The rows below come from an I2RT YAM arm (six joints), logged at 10 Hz.
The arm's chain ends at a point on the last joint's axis. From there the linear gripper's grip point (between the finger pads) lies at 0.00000 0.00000 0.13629 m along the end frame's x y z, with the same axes.
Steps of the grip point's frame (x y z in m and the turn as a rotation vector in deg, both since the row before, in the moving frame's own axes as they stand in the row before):
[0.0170, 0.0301, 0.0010, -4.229, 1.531, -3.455]
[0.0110, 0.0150, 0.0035, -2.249, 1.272, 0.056]
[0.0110, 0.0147, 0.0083, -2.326, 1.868, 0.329]
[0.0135, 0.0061, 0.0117, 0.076, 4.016, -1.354]
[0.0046, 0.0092, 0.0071, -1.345, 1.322, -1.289]
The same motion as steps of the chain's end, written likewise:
[0.0131, 0.0202, 0.0014, -4.229, 1.531, -3.455]
[0.0080, 0.0097, 0.0036, -2.249, 1.272, 0.056]
[0.0066, 0.0092, 0.0085, -2.326, 1.868, 0.329]
[0.0040, 0.0064, 0.0120, 0.076, 4.016, -1.354]
[0.0014, 0.0060, 0.0072, -1.345, 1.322, -1.289]

